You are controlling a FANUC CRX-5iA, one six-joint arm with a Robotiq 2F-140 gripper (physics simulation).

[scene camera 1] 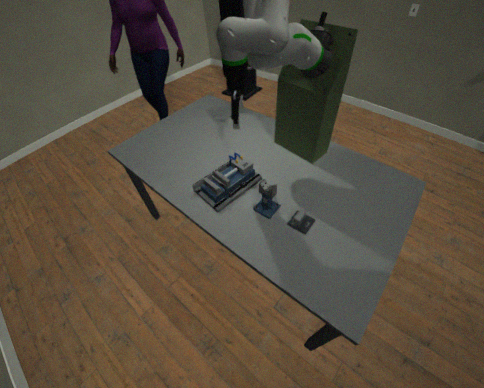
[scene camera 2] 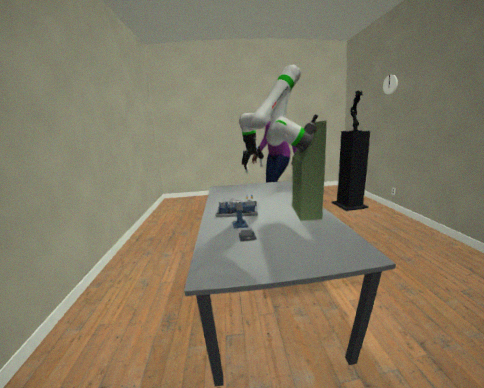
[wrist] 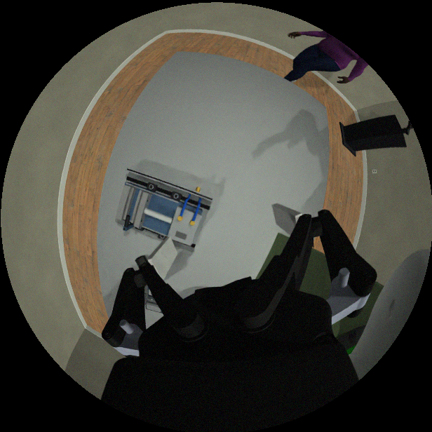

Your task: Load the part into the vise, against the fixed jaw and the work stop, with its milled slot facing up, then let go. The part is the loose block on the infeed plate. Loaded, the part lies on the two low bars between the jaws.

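Places are measured from the arm's base along level axes (x ahead, y left, z up), in millimetres.
Where they show: gripper, fingertip midpoint: [scene camera 1: 238, 117] [scene camera 2: 254, 170]; arm's base, origin of the base link: [scene camera 1: 315, 60] [scene camera 2: 307, 142].
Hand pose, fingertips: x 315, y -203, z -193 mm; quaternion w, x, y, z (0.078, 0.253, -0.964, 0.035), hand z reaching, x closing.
Each offset is from my fingertips to the top centre of the thing.
The part {dz -257, dx +150, dy +420 mm} [scene camera 1: 299, 216], a small grey block, sits on the dark infeed plate {dz -294, dx +152, dy +461 mm} [scene camera 1: 306, 225] [scene camera 2: 247, 237]. It is too small to tell which way its slot faces. The vise [scene camera 1: 227, 182] [scene camera 2: 236, 208] [wrist: 160, 215], blue and grey with pale jaws, stands on the table, with a light bar showing between the jaws and blue-and-yellow pieces at one end. No block shows between the jaws. My gripper [scene camera 1: 237, 112] [scene camera 2: 253, 167] [wrist: 222, 230] is open and empty, high above the table beyond the vise, away from the part. In the wrist view its left finger hides some of the table.
A blue stand [scene camera 1: 267, 202] [scene camera 2: 240, 220] with a grey head stands between the vise and the infeed plate. The green pedestal [scene camera 1: 305, 117] [scene camera 2: 308, 185] carries the arm at the table's side. A person [scene camera 1: 147, 45] [scene camera 2: 278, 162] [wrist: 325, 57] is beyond the table, near a black pedestal [scene camera 2: 353, 170] [wrist: 375, 135].
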